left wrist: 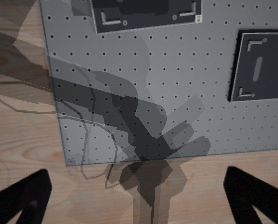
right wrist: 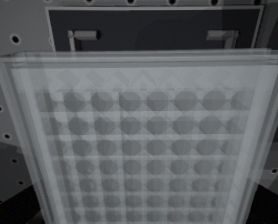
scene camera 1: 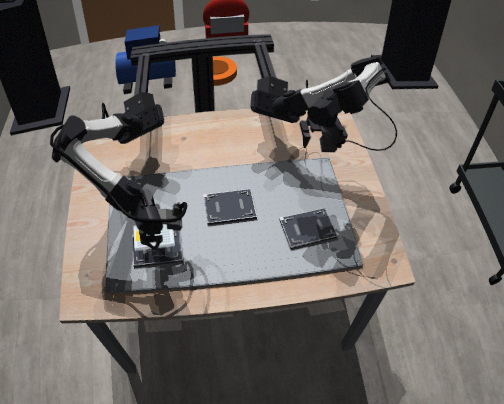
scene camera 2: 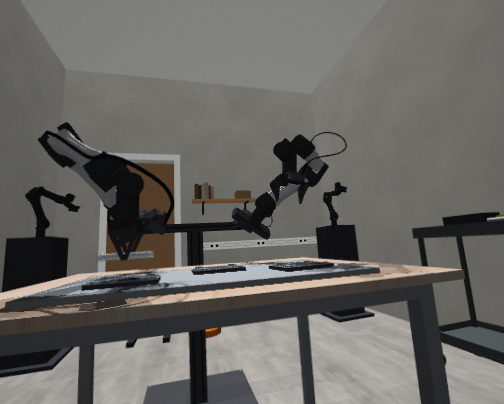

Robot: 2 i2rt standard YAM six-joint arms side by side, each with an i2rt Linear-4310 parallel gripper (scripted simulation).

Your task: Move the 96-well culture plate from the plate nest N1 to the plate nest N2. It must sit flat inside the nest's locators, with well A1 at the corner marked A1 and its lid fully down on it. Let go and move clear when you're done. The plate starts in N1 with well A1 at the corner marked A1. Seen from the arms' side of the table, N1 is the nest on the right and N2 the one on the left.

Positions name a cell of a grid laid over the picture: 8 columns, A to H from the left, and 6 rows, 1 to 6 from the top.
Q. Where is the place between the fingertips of my left gripper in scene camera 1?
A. F3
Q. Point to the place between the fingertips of my right gripper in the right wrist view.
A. E5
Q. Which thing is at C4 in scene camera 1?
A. A nest N1.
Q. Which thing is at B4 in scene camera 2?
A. My right gripper.
